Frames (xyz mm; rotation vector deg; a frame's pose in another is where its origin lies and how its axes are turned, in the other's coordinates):
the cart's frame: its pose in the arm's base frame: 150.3 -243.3 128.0 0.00 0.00 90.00
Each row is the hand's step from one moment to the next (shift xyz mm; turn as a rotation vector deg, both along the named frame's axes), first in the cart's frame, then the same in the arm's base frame.
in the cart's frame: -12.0 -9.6 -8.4 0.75 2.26 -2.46
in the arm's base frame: 9.6 -12.0 -8.4 -2.26 0.75 -2.46
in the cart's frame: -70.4 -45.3 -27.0 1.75 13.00 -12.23
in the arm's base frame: 45.3 -70.4 -27.0 -13.00 1.75 -12.23
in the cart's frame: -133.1 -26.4 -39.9 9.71 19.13 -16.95
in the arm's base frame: 26.4 -133.1 -39.9 -19.13 9.71 -16.95
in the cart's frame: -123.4 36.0 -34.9 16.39 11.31 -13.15
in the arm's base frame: -36.0 -123.4 -34.9 -11.31 16.39 -13.15
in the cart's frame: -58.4 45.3 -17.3 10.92 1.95 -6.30
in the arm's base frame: -45.3 -58.4 -17.3 -1.95 10.92 -6.30
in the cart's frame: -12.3 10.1 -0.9 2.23 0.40 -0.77
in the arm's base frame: -10.1 -12.3 -0.9 -0.40 2.23 -0.77
